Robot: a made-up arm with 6 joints. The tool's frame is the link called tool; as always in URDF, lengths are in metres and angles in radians. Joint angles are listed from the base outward.
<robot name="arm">
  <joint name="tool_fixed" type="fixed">
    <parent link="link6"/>
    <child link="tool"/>
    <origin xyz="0 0 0" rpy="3.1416 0 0"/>
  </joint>
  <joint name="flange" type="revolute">
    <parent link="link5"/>
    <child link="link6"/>
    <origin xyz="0.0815 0 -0.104"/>
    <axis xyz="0 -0.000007 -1"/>
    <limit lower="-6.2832" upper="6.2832"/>
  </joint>
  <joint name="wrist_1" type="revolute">
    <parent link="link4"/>
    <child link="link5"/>
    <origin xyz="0 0 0"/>
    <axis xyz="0 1 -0.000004"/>
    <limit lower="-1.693" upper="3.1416"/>
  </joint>
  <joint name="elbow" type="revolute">
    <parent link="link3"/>
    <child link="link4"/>
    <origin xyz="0.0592 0 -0.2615"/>
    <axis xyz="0 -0.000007 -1"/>
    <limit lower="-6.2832" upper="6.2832"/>
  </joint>
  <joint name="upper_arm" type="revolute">
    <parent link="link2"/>
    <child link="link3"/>
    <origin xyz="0.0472 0 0.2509"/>
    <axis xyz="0 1 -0.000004"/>
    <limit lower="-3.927" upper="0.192"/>
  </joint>
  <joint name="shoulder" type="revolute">
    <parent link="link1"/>
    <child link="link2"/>
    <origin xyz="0 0 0"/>
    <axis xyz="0 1 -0.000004"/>
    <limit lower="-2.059" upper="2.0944"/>
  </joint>
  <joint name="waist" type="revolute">
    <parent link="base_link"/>
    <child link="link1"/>
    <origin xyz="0 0 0.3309"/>
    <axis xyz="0 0 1"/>
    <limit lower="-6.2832" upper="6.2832"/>
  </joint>
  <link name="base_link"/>
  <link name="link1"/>
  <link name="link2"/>
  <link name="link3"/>
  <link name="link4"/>
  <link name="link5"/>
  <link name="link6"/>
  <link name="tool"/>
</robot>
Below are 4 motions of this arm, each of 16 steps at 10 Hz.
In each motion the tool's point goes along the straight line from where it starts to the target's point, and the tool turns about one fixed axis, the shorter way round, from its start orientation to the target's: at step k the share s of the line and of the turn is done. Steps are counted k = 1, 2, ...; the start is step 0. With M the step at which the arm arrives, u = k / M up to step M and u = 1 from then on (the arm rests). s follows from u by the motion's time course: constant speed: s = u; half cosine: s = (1 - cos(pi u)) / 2; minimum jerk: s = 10 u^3 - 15 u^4 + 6 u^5.
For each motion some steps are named. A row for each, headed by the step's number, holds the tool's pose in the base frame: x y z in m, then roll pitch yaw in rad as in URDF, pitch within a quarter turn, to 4 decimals.
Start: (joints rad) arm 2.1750 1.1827 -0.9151 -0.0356 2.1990 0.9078
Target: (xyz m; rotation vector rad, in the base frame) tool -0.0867 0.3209 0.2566 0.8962 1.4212 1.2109
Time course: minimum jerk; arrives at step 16
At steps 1, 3, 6, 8, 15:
1: -0.0584 0.0933 0.1448 0.5596 0.4043 0.0926
3: -0.0597 0.1039 0.1500 0.6013 0.4325 0.1677
6: -0.0662 0.1556 0.1754 0.8398 0.5231 0.5620
8: -0.0725 0.2068 0.2006 1.1036 0.5226 0.9764
15: -0.0866 0.3204 0.2564 1.5427 0.2317 1.7773

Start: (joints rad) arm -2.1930 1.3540 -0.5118 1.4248 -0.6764 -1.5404
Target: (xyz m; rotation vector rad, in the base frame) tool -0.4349 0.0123 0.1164 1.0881 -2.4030 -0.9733
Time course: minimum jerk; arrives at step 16
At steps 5, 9, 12, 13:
5: -0.2059 0.0034 0.0919 2.5252 0.6704 -2.0928
9: -0.3276 0.0081 0.1049 2.4179 0.3088 -2.2147
12: -0.4060 0.0112 0.1133 2.3765 0.0718 -2.2677
13: -0.4213 0.0118 0.1149 2.3700 0.0253 -2.2768

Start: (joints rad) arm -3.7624 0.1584 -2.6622 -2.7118 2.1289 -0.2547
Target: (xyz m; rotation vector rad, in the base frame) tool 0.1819 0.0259 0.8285 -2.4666 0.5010 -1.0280
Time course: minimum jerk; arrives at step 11
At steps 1, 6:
1: -0.0534 0.1061 0.8985 1.5133 -1.0707 1.3623
6: 0.0835 0.0594 0.8578 -2.9383 -1.0875 -0.2945

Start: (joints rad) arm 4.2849 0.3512 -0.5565 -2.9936 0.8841 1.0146
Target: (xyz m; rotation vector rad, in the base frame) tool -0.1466 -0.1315 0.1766 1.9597 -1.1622 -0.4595
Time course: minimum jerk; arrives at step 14
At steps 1, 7, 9, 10, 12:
1: -0.1267 -0.2672 0.1858 2.1150 0.4556 -0.2978
7: -0.1366 -0.1996 0.1812 2.1279 0.1753 -0.6632
9: -0.1417 -0.1650 0.1789 2.1731 0.0386 -0.8461
10: -0.1437 -0.1512 0.1779 2.1980 -0.0135 -0.9209
12: -0.1461 -0.1347 0.1768 2.2329 -0.0730 -1.0121

